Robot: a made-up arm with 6 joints.
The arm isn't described. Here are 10 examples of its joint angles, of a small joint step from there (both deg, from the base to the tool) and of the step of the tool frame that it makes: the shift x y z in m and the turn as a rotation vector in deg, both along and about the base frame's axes.
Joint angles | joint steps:
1: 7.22 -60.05 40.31 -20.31 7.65 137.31 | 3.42 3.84 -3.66 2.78 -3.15 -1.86
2: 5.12 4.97 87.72 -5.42 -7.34 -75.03 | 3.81 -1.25 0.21 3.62 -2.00 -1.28
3: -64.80 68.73 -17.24 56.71 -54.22 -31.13 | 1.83 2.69 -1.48 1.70 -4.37 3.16
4: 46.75 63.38 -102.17 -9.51 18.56 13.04 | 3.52 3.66 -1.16 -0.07 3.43 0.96
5: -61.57 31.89 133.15 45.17 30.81 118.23 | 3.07 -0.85 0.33 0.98 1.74 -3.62
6: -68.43 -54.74 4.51 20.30 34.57 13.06 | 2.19 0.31 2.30 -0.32 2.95 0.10
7: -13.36 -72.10 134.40 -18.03 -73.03 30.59 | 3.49 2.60 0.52 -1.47 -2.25 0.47
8: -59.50 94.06 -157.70 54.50 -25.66 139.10 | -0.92 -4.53 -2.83 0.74 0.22 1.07
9: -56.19 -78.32 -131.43 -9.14 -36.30 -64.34 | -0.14 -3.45 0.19 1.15 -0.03 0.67
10: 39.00 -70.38 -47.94 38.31 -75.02 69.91 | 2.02 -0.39 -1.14 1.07 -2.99 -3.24
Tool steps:
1: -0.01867 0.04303 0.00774 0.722 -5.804 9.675
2: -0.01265 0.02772 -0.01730 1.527 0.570 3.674
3: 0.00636 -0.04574 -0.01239 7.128 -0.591 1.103
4: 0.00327 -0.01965 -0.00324 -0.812 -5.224 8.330
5: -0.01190 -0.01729 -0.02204 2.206 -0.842 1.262
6: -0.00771 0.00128 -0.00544 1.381 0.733 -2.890
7: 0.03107 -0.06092 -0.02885 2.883 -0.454 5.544
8: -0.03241 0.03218 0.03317 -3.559 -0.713 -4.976
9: 0.00651 0.02826 -0.01783 -3.749 -0.660 -1.847
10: -0.01095 -0.01361 0.03939 3.022 -6.726 -3.723
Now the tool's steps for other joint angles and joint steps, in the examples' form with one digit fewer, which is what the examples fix.
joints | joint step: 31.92 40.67 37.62 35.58 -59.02 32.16 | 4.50 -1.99 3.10 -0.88 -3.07 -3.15
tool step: 0.0496 0.0521 0.0123 6.26 -4.37 2.44
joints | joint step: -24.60 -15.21 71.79 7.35 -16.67 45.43 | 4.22 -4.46 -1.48 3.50 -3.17 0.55
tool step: -0.0090 0.0612 -0.0512 5.36 -1.19 -0.26
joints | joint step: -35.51 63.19 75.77 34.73 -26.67 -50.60 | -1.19 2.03 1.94 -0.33 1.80 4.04
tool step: 0.0194 -0.0211 -0.0177 -5.76 -2.34 1.28
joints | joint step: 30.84 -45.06 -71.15 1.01 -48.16 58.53 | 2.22 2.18 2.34 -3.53 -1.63 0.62
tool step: 0.0193 -0.0032 -0.0078 0.38 1.79 2.01
